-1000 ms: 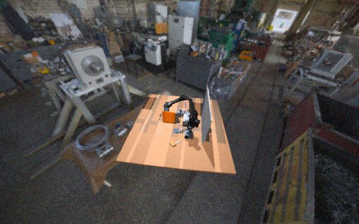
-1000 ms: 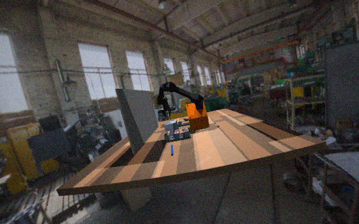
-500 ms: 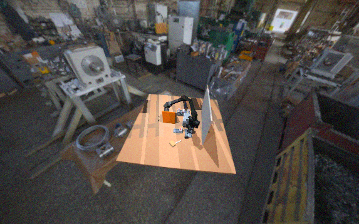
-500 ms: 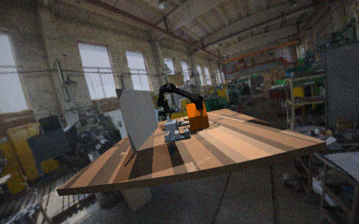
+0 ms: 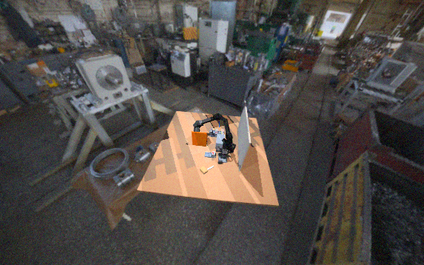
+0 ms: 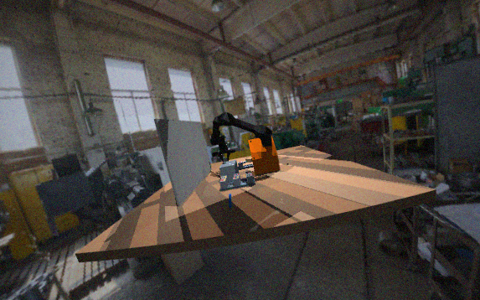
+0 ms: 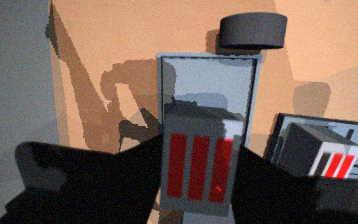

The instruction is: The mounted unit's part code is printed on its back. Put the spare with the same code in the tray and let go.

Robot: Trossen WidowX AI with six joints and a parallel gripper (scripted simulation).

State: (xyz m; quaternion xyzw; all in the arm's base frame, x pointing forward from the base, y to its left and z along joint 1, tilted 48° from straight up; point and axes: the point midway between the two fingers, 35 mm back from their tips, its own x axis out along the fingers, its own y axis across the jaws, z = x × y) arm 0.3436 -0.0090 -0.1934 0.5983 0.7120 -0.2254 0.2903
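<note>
The grey tray is 10 mm behind my gripper tip and 60 mm below it. From my gripper tip the other things lie so: blue pen 140 mm behind, 580 mm to the left, 60 mm below; then tall grey panel 170 mm ahead, 220 mm to the left, 160 mm above; then tan piece 170 mm behind, 210 mm to the right, 50 mm below.
</note>
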